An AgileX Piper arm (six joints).
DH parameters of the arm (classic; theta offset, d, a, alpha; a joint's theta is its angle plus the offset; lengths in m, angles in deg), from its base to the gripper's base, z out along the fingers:
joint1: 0 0.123 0 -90
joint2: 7.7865 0 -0.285 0
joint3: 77.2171 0 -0.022 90
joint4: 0 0.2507 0 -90
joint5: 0 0 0 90
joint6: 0 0.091 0 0
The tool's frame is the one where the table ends.
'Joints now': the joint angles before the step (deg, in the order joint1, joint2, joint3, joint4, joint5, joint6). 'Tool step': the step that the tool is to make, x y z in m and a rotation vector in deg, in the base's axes. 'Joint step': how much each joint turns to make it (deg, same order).
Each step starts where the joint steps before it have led.
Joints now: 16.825 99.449 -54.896 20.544 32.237 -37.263
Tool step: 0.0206 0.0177 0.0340 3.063 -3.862 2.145
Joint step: 1.313 0.173 -8.363 1.373 3.958 -0.509
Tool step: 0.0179 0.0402 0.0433 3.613 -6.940 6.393
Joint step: 4.531 1.493 -11.194 1.582 2.601 -1.956
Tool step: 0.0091 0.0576 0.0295 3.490 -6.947 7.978
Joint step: 6.696 4.318 -11.389 1.466 -0.120 -2.286
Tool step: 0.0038 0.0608 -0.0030 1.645 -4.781 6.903
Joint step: 6.604 7.210 -9.201 0.410 -2.636 -2.066
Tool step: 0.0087 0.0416 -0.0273 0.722 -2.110 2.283
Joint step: 3.618 7.811 -6.099 0.077 -4.081 -0.565
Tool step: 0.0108 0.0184 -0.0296 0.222 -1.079 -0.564
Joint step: 1.096 5.649 -2.854 0.025 -4.146 -0.094
